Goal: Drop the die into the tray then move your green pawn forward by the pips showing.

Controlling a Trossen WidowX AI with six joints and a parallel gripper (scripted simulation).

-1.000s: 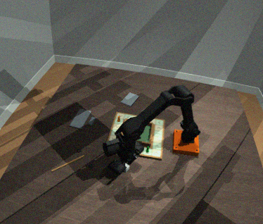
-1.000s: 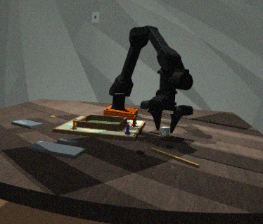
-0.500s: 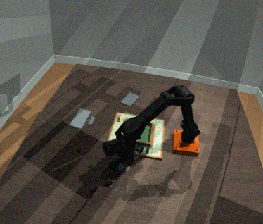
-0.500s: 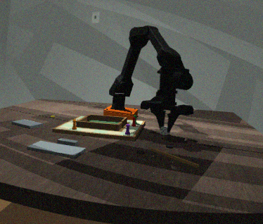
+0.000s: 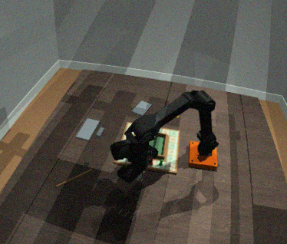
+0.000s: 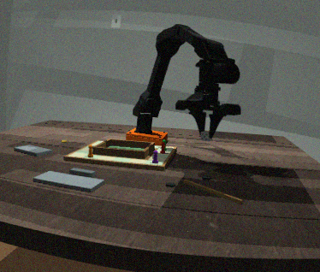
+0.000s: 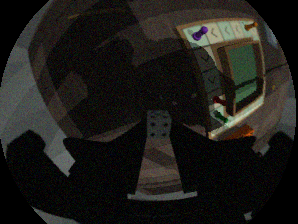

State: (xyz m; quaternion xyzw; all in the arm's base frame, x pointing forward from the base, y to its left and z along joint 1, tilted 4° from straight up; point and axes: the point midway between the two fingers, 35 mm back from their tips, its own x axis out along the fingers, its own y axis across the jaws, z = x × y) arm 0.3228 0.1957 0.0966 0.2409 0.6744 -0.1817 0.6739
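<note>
My gripper tip is now 12 cm to the left of the green pawn, 11 cm past it and 5 cm above it. Round my gripper tip: purple pawn: 14 cm to the right, 7 cm ahead, 5 cm below; then red pawn: 12 cm to the right, 6 cm behind, 5 cm below; then white die: right at my gripper tip.
</note>
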